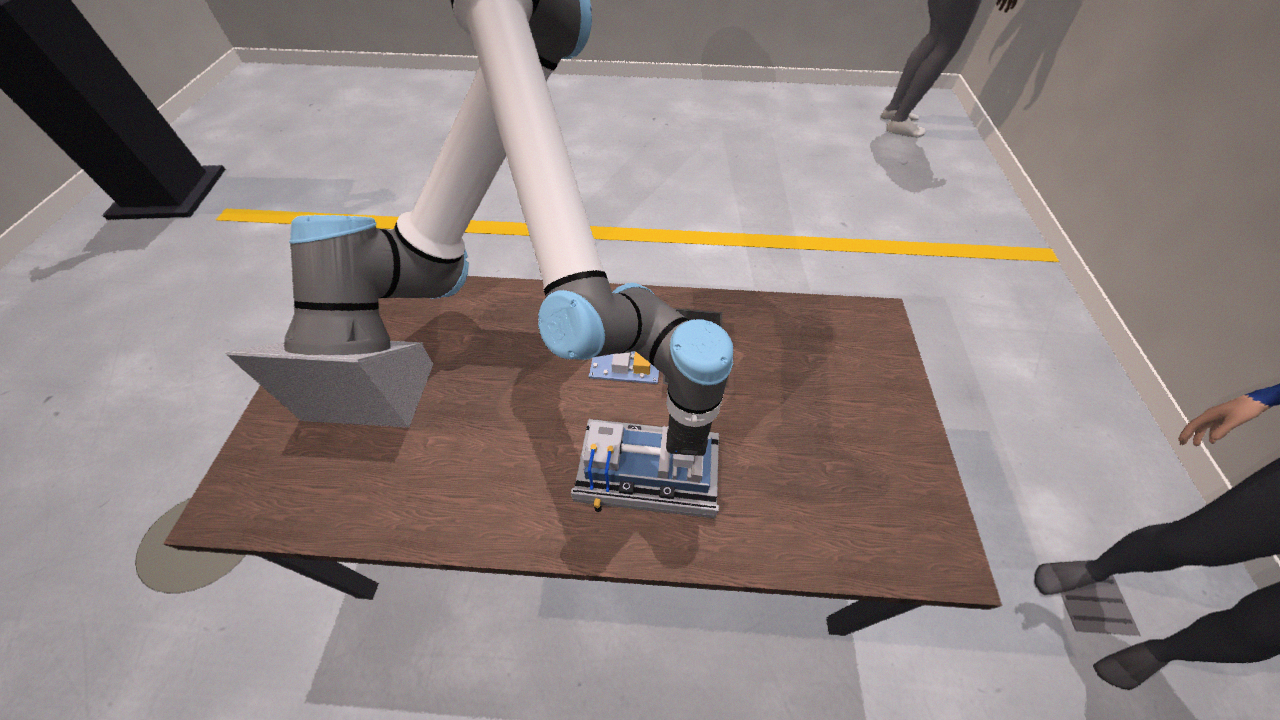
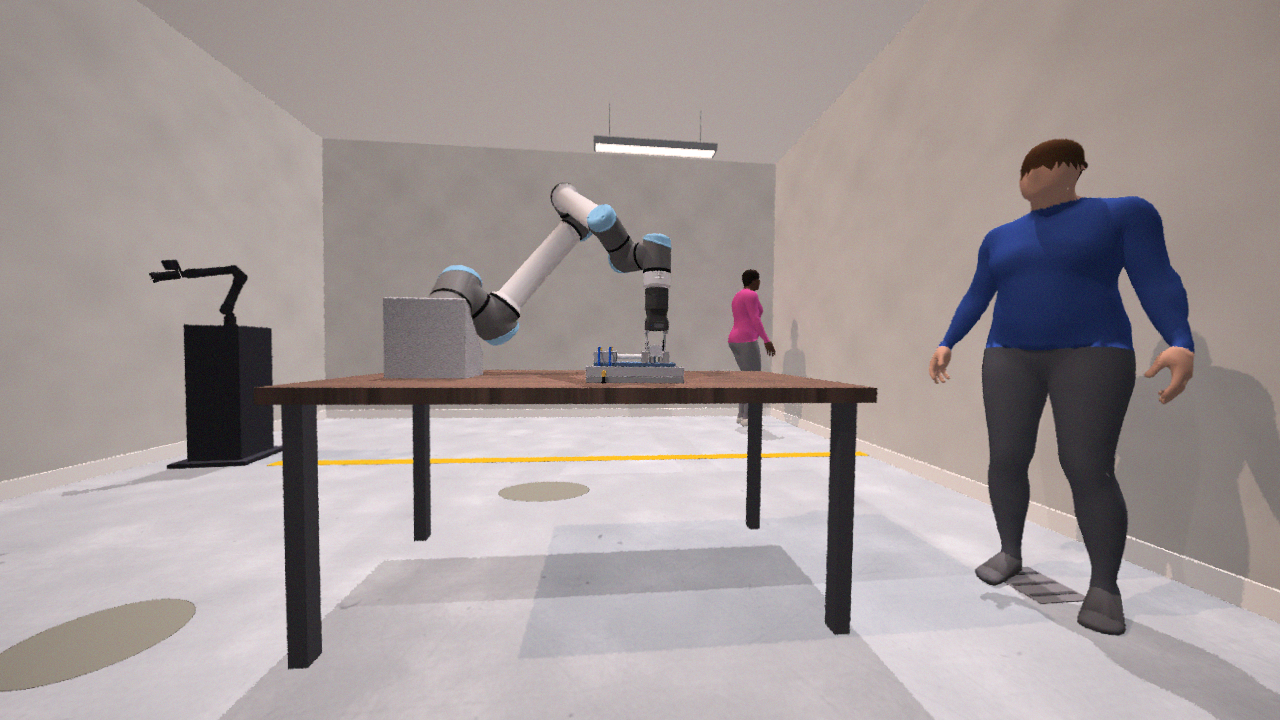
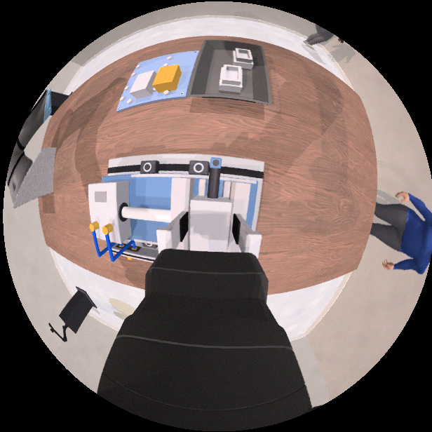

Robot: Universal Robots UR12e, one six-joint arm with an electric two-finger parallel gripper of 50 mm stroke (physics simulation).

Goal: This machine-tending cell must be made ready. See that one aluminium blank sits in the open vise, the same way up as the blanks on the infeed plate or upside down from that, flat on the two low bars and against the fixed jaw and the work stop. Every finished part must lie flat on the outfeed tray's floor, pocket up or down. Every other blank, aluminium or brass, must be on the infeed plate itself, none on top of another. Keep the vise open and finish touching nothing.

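Frame: origin at the arm's base, x back, y right, z up, level; centimetres.
Seen in the pictures: gripper, fingertip midpoint: [image 1: 683, 448] [image 2: 655, 350]; arm's base at its link origin: [image 1: 340, 348] [image 2: 442, 322].
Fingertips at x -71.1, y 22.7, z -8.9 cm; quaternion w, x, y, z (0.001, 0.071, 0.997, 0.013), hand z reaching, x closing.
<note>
Pixels of each thing's middle, then the offset from my fingertips to it. "spot": a spot on its surface instead.
- vise at a spot on its surface: [image 1: 602, 433] spot: dz -0.3, dx +16.5, dy -4.4 cm
- blue infeed plate at the middle of its body: [image 1: 627, 349] dz -9.5, dx +10.2, dy -32.9 cm
My gripper [image 3: 210, 221] [image 2: 656, 351] is open, its black-padded fingers on both sides of a grey aluminium blank [image 3: 211, 216] in the vise [image 3: 106, 200] [image 1: 602, 433]. Slim gaps show between pads and blank. The blank looks level, between the moving jaw [image 3: 180, 197] and the fixed jaw [image 3: 241, 200], its far edge at the work stop [image 3: 214, 184]. Its underside, the bars below it and its exact contacts are hidden. One aluminium blank [image 3: 143, 84] and one brass blank [image 3: 167, 78] lie side by side on the blue infeed plate [image 3: 186, 75] [image 1: 617, 377].
Two finished parts [image 3: 231, 78] [image 3: 243, 58] lie apart, pocket up, on the floor of the dark outfeed tray [image 3: 207, 80], right of the infeed plate. Blue hoses with orange fittings [image 3: 107, 229] rise at the vise's left end. A person in blue [image 2: 1065, 268] stands right of the table.
</note>
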